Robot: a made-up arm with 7 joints.
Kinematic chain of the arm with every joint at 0, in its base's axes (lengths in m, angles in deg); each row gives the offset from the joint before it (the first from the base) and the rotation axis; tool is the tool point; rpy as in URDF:
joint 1: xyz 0 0 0.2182 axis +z
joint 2: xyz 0 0 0 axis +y
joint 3: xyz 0 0 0.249 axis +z
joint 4: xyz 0.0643 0 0 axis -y
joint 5: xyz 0.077 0 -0.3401 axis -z
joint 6: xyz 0 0 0 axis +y
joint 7: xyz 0.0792 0 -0.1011 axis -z
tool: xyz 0 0 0 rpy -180 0 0
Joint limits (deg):
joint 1: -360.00..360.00
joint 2: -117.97..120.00
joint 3: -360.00..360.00
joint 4: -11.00..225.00
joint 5: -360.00..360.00
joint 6: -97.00..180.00
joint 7: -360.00..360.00
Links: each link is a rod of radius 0.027 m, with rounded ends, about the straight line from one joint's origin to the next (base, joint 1, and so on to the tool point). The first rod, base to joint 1, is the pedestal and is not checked.
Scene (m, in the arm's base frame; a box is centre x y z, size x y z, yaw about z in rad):
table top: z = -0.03
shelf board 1: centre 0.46 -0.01 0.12 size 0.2 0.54 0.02 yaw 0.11
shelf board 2: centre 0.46 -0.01 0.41 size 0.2 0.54 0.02 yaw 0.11
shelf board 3: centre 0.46 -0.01 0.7 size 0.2 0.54 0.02 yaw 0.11
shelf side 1: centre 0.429 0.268 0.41 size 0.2 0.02 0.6 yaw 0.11
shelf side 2: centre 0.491 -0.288 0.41 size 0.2 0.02 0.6 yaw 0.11
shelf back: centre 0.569 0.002 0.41 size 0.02 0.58 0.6 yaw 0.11
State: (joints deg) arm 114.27 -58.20 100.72 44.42 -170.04 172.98 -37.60
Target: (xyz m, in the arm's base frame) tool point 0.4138 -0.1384 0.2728
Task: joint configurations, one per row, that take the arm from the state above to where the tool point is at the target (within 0.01 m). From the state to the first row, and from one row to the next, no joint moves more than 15 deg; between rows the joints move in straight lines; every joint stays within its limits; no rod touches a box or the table.
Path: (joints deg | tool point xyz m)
1: 101.14 -54.37 88.65 36.64 -170.67 166.30 -32.36 | -0.3342 -0.1714 0.3230
2: 88.00 -50.55 76.58 28.85 -171.30 159.62 -27.12 | -0.3448 -0.0016 0.3579
3: 74.87 -46.72 64.52 21.07 -171.93 152.95 -21.88 | -0.2757 0.1523 0.3726
4: 61.74 -42.90 52.45 13.29 -172.57 146.27 -16.64 | -0.1467 0.2525 0.3638
5: 48.60 -39.07 40.38 5.51 -173.20 139.59 -11.40 | 0.0040 0.2769 0.3315
6: 35.92 -26.73 28.42 14.47 -166.60 138.75 -17.95 | 0.1480 0.2734 0.3511
7: 23.23 -14.38 16.46 23.44 -160.00 137.91 -24.50 | 0.2942 0.1954 0.3434
8: 10.55 -2.03 4.50 32.41 -153.40 137.07 -31.05 | 0.3947 0.0476 0.3132
9: -2.13 10.32 -7.46 41.38 -146.80 136.24 -37.60 | 0.4138 -0.1383 0.2728

